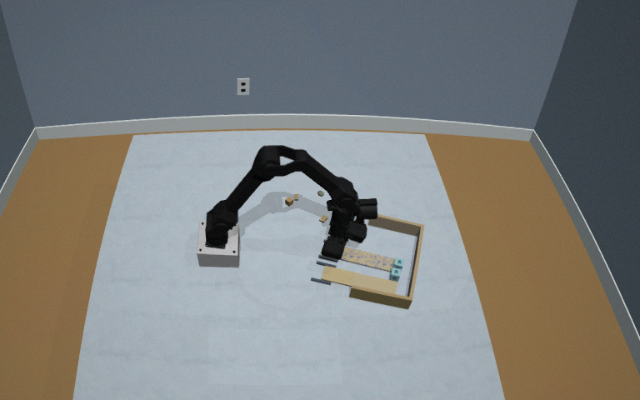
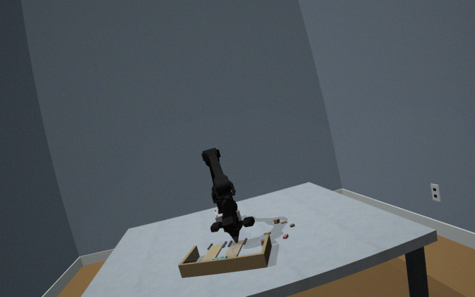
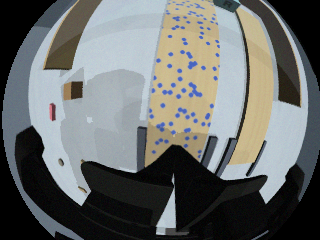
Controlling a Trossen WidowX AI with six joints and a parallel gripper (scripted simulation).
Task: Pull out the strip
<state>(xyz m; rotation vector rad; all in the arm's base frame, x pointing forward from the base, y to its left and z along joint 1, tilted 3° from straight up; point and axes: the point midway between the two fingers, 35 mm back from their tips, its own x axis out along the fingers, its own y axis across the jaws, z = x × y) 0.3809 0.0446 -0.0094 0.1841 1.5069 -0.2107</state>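
The tan chip is 14 cm to the left of my gripper tip, 4 cm behind it and 1 cm below it. Also, from my gripper tip: grey pebble: 26 cm to the left, 5 cm behind; then red piece: 21 cm to the left, 6 cm ahead.
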